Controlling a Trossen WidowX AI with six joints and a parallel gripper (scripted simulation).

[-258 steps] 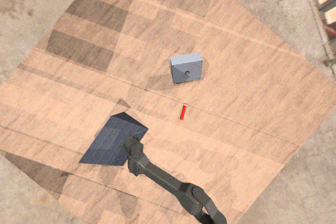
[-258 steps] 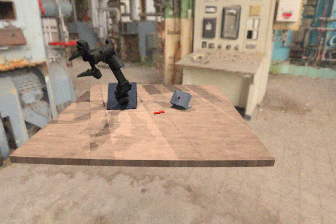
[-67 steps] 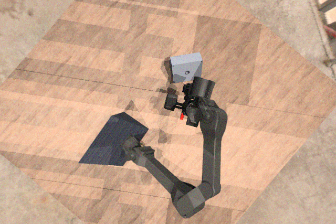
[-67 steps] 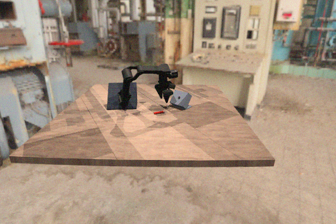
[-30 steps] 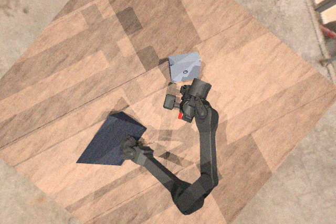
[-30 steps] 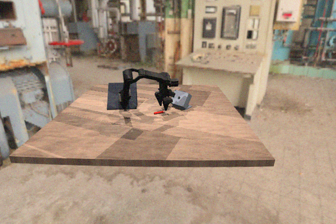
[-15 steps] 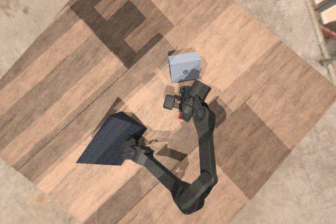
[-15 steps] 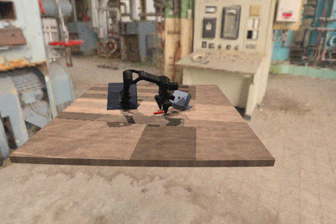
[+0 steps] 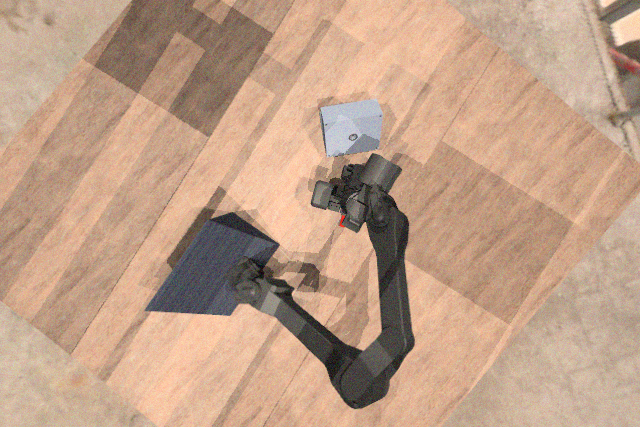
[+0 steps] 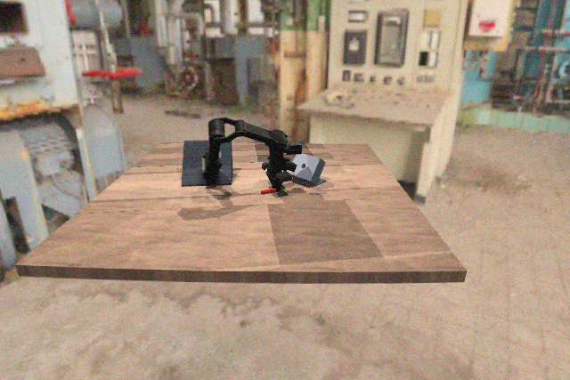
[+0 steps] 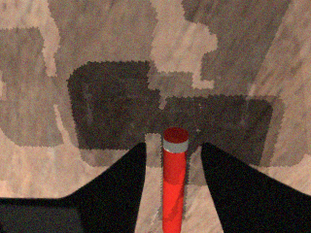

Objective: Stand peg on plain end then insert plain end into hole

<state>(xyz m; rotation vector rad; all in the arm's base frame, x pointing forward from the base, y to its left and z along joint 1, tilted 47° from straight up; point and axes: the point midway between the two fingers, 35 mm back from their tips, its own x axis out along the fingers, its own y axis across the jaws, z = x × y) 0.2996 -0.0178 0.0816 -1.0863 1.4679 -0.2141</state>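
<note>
Now: gripper tip 1 cm to the left of the red peg and 1 cm past it. The rest, counted from my gripper tip: sloped grey-blue panel 12 cm to the left, 12 cm ahead, 6 cm above.
</note>
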